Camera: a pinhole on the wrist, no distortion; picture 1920 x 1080 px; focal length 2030.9 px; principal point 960.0 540.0 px. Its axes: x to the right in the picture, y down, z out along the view. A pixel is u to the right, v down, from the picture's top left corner.
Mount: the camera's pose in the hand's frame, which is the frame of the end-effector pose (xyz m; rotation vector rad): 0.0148 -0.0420 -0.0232 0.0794 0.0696 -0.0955
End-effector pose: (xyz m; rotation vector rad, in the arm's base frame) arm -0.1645 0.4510 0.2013 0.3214 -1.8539 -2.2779
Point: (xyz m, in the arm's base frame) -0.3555 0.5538 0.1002
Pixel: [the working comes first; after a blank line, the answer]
In the camera's frame: 0.1398 -0.0529 0.1691

outside the picture
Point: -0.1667 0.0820 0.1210
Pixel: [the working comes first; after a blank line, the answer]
In the camera's frame: 0.1147 0.0211 -0.3334

behind the camera
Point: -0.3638 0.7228 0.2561
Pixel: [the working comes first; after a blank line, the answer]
In the camera's frame: 0.0683 0.0746 0.3468

1360 977
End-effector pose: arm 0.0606 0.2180 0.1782 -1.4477 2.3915 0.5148
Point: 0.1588 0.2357 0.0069
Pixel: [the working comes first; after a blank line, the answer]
In the camera's frame: -0.0074 -0.0483 0.1947

882 36
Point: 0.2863 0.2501 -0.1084
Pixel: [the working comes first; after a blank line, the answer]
In the camera's frame: -0.0235 -0.1648 0.3209

outside the picture
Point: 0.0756 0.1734 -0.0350
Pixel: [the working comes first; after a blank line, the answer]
In the camera's frame: 0.0919 0.0031 0.2019

1884 572
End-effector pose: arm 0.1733 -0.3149 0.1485 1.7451 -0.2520 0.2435
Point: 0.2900 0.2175 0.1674
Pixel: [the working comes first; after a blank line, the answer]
In the camera's frame: 0.1269 -0.1023 -0.4863

behind the camera
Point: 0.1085 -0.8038 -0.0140
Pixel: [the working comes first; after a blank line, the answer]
In the camera's frame: -0.1469 0.0288 0.5220

388 652
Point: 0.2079 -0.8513 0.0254
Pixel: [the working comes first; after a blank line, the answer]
In the camera's frame: -0.0440 0.0581 0.5693

803 747
